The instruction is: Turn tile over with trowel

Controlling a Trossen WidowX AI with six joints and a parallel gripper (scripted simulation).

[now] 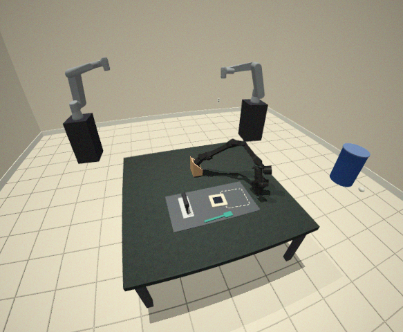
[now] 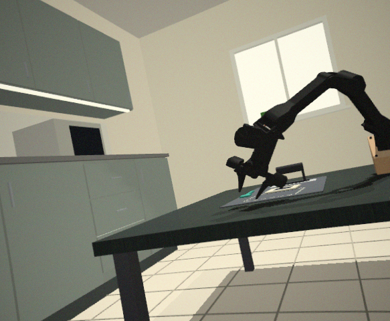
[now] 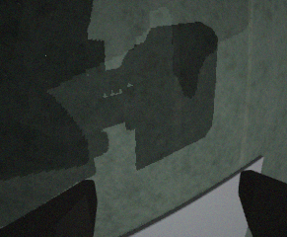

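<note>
Now: the teal trowel 12 cm ahead of my gripper tip, 34 cm to the right of it and 3 cm below it. The rest, counted from my gripper tip: grey mat: 1 cm behind, 37 cm to the right, 5 cm below; then tile: 3 cm behind, 32 cm to the right, 2 cm below.
</note>
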